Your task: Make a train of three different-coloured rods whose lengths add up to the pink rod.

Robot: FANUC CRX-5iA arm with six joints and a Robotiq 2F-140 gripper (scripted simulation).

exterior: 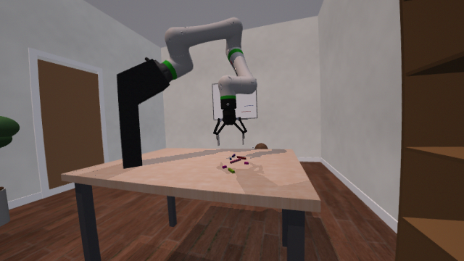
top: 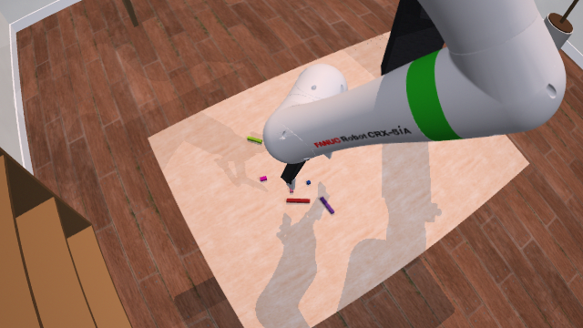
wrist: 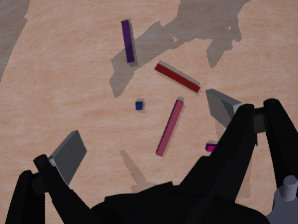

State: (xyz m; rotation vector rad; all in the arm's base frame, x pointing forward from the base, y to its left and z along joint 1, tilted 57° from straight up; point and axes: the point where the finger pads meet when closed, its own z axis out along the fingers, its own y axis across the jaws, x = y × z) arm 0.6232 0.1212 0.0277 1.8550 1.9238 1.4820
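Right now the blue rod is 90 mm below my hand. From my hand the other things lie so: red rod 50 mm ahead, 40 mm to the left, 90 mm below; purple rod 20 mm behind, 90 mm to the left, 90 mm below; pink rod 40 mm ahead, 40 mm to the right, 90 mm below.
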